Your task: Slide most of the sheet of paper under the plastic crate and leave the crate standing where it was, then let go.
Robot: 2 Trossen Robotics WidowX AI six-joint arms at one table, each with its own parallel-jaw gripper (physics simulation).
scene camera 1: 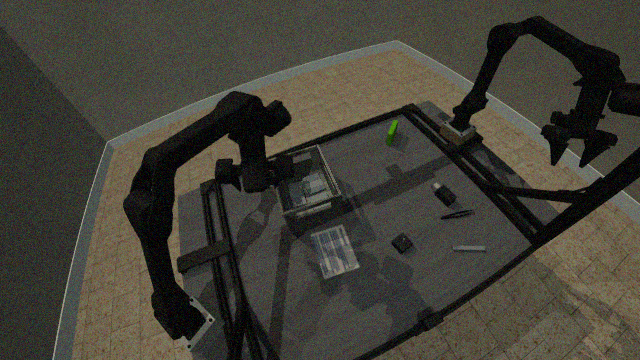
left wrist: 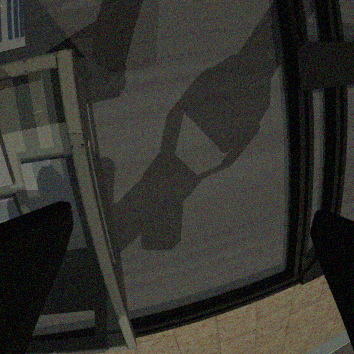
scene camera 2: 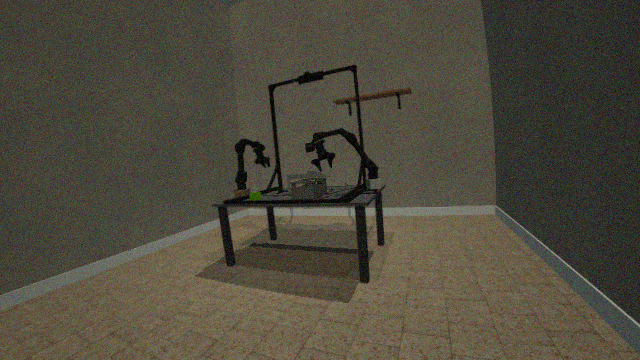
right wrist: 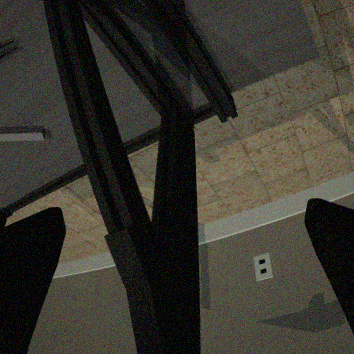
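Observation:
The sheet of paper [scene camera 1: 335, 251] [left wrist: 12, 22], white with blue stripes, lies flat on the table on the near side of the plastic crate [scene camera 1: 327, 170] [scene camera 2: 308, 186] [left wrist: 89, 195] in scene camera 1. The crate is see-through, pale-rimmed and upright; the paper appears a little apart from it. My left gripper [scene camera 2: 325, 165] [left wrist: 195, 220] is open and empty, above the crate's left side in scene camera 1, where its own arm partly hides it. My right gripper [scene camera 1: 569, 163] [right wrist: 186, 216] is open and empty, raised beyond the table's right edge, away from paper and crate.
A green block [scene camera 1: 392, 133], a black device with a pale tip [scene camera 1: 444, 194], a thin dark tool [scene camera 1: 457, 215], a small black box [scene camera 1: 402, 243] and a grey bar [scene camera 1: 469, 248] [right wrist: 22, 135] lie right of the crate and paper in scene camera 1. Black frame rails edge the table.

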